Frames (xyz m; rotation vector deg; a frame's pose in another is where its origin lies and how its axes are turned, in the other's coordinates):
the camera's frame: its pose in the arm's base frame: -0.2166 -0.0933 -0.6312 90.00 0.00 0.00
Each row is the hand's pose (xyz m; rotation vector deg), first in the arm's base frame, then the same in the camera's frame.
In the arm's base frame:
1: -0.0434 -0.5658 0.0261 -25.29 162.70 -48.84
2: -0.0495 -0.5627 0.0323 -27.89 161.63 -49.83
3: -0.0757 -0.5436 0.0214 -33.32 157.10 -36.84
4: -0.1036 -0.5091 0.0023 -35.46 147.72 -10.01
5: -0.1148 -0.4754 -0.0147 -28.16 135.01 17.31
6: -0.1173 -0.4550 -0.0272 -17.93 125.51 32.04
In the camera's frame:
1: 0.1732 0.6573 0.4725 26.95 -81.44 151.30
2: 0.1671 0.6635 0.4694 29.04 -79.67 150.69
3: 0.1409 0.6526 0.4503 41.13 -89.37 144.12
4: 0.1130 0.6335 0.4158 -58.94 111.08 -127.23
5: 0.1018 0.6165 0.3821 -64.17 121.97 -94.25
6: 0.0993 0.6040 0.3617 -61.08 123.62 -73.34

